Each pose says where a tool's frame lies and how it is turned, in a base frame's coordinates. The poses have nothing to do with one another.
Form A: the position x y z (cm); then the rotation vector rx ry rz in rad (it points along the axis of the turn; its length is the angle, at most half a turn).
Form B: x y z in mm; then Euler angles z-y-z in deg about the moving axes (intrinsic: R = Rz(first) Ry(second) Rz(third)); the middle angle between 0 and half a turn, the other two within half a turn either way. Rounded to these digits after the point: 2 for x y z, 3 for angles.
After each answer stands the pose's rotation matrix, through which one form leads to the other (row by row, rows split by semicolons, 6 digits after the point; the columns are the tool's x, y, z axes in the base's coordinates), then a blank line. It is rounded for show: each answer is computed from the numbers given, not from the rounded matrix.
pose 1, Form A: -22.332 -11.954 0.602 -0.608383 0.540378 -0.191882
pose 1, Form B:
-223.32 -119.54 6.02 42.567 46.546 -54.209
0.844943 0.015273 0.534639; -0.325322 0.808105 0.491053; -0.424544 -0.588841 0.687771

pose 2, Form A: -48.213 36.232 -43.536 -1.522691 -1.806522 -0.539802
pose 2, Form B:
-482.13 362.32 -435.36 109.184 131.768 -170.561
-0.061045 0.967575 -0.245095; 0.674490 0.220992 0.704433; 0.735756 -0.122312 -0.666111

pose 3, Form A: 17.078 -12.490 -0.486 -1.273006 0.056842 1.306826
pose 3, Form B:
170.78 -124.90 -4.86 130.243 67.050 -44.643
0.357140 -0.720099 -0.594902; 0.665726 -0.250511 0.702889; -0.655180 -0.647071 0.389921

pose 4, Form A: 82.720 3.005 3.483 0.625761 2.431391 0.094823
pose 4, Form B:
827.20 30.05 34.83 -7.817 143.701 21.049
-0.696322 0.413705 0.586502; 0.458125 0.885234 -0.080516; -0.552501 0.212626 -0.805936

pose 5, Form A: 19.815 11.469 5.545 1.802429 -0.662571 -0.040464
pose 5, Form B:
198.15 114.69 55.45 -111.908 110.016 108.458
0.839615 -0.414895 -0.350585; -0.454473 -0.183091 -0.871741; 0.297491 0.891258 -0.342285

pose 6, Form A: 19.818 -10.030 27.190 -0.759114 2.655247 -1.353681
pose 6, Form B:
198.18 -100.30 271.90 -69.753 127.647 -101.663
-0.876111 -0.396673 0.274007; -0.454762 0.491263 -0.742868; 0.160066 -0.775443 -0.610793

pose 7, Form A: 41.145 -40.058 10.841 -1.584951 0.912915 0.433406
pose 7, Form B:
411.45 -400.58 108.41 77.575 103.574 -42.542
0.623090 -0.753666 0.209156; -0.314354 0.003557 0.949299; -0.716198 -0.657248 -0.234702

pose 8, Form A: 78.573 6.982 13.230 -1.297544 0.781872 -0.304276
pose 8, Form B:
785.73 69.82 132.30 48.063 86.364 -69.793
0.712730 -0.217174 0.666972; -0.610888 0.275117 0.742379; -0.344721 -0.936561 0.063415

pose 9, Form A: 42.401 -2.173 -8.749 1.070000 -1.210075 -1.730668
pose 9, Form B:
424.01 -21.73 -87.49 160.632 78.370 77.663
-0.364616 0.114923 -0.924039; -0.907335 -0.266884 0.324832; -0.209280 0.956852 0.201584

